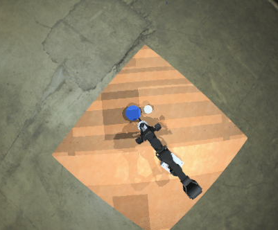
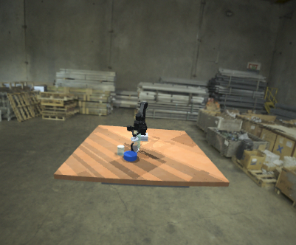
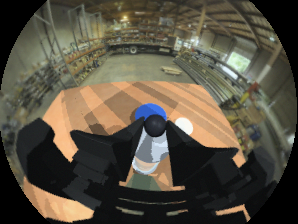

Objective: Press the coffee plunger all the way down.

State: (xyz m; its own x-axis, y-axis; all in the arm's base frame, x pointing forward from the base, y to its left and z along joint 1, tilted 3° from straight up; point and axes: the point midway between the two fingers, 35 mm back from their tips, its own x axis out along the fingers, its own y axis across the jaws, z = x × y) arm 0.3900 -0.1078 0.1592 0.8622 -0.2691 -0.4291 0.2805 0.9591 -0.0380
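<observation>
Right now the coffee press is 90 mm below my gripper tip and 20 mm behind it.
</observation>
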